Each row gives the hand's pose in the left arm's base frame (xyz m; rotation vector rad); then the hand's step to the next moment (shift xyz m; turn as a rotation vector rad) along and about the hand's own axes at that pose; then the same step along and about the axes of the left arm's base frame.
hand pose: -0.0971 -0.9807 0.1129 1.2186 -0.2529 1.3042
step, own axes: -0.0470 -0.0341 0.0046 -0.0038 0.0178 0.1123
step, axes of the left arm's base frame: 0.0145 -0.0242 -0.0510 0.0363 -0.0938 0.0532
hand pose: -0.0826 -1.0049 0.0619 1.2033 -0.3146 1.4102
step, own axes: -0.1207 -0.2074 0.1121 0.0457 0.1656 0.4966
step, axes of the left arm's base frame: 0.2017 -0.1004 -0.1392 0.1009 -0.4021 0.3229
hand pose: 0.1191 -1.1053 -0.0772 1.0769 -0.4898 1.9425
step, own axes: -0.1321 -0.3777 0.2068 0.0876 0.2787 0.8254
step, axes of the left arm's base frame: 0.4499 0.0144 -0.0170 0.1616 -0.6647 0.5465
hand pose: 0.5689 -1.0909 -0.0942 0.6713 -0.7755 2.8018
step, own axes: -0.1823 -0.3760 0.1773 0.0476 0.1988 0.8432
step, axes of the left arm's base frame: 0.3281 0.2228 0.2207 0.2249 -0.6070 0.5777
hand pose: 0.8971 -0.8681 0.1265 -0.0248 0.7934 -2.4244
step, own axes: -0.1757 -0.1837 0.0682 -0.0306 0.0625 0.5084
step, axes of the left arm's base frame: 0.0627 0.1775 0.1840 0.1548 -0.2968 0.3889
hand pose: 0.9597 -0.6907 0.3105 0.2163 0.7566 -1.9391
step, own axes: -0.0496 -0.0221 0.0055 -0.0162 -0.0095 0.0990
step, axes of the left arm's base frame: 0.0059 0.0405 0.0361 0.0165 -0.0436 0.0893
